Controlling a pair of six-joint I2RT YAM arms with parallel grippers.
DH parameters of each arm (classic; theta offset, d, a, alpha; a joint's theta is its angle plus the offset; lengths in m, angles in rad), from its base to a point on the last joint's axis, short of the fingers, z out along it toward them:
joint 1: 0 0.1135 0.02 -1.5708
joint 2: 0 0 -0.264 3.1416
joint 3: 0.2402 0 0.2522 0
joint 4: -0.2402 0 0.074 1.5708
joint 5: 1.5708 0 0 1.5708
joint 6: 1.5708 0.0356 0 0
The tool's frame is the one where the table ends.
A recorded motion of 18 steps. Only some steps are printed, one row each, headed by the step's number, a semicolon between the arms.
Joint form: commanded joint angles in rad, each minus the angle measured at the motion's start. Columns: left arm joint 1, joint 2, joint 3, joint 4, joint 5, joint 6; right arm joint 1, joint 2, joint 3, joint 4, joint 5, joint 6.
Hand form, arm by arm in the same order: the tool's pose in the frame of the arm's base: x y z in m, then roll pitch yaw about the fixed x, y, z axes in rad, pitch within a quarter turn. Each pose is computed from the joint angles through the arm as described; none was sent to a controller.
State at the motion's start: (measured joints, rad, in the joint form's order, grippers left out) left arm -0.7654 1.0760 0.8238 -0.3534 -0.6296 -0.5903; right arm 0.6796 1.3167 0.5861 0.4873 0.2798 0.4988
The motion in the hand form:
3: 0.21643 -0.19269 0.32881 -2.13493 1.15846 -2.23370; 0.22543 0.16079 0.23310 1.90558 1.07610 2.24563
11: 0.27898 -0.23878 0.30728 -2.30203 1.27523 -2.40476; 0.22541 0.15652 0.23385 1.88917 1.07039 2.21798
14: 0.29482 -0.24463 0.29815 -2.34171 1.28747 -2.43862; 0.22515 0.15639 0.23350 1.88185 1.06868 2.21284
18: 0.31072 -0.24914 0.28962 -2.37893 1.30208 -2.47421; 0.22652 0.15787 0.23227 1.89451 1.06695 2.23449
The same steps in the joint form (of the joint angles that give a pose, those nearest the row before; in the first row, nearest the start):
3: -0.0360 0.1799 0.1593 0.3546 -0.0163 0.0701; -0.0253 -0.0296 -0.0185 0.0695 -0.0068 0.0166
11: 0.0007 0.4899 0.3204 0.5328 0.0037 0.2236; -0.0377 -0.0419 -0.0262 0.0710 -0.0068 0.0228
14: 0.0191 0.5560 0.3511 0.5696 0.0144 0.2436; -0.0377 -0.0419 -0.0293 0.0771 -0.0083 0.0243
18: 0.0391 0.6190 0.3834 0.6065 0.0298 0.2682; -0.0377 -0.0312 -0.0247 0.0771 -0.0190 0.0243

